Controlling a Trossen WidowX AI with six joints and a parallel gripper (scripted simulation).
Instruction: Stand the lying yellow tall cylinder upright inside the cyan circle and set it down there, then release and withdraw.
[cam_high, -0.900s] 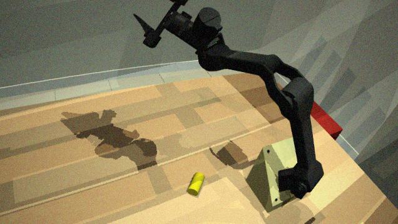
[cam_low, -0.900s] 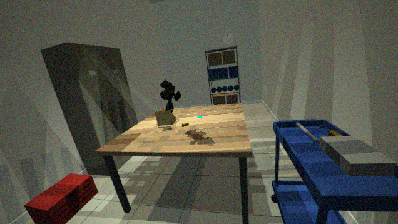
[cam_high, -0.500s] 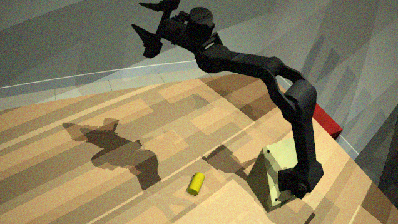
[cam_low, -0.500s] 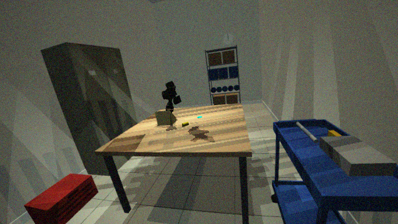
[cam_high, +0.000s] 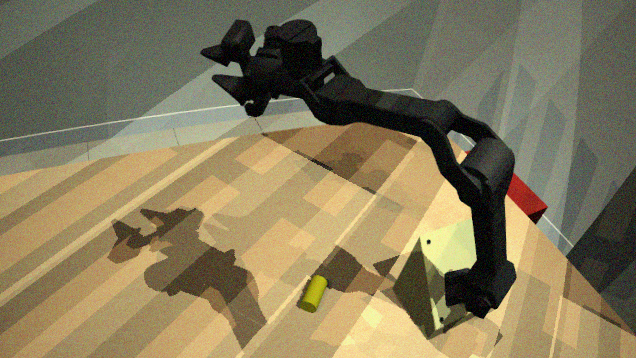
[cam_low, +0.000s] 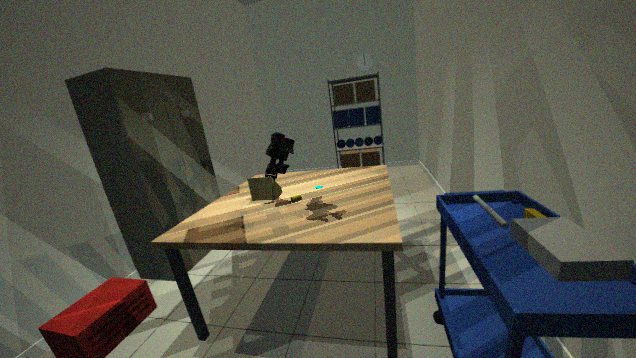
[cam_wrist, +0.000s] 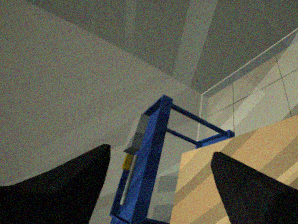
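My gripper tip is now 32 cm above the yellow cylinder, 30 cm to the right of it and 15 cm past it. From my gripper tip the other things lie so: cyan circle (56 cm to the left, 34 cm below, 8 cm behind).
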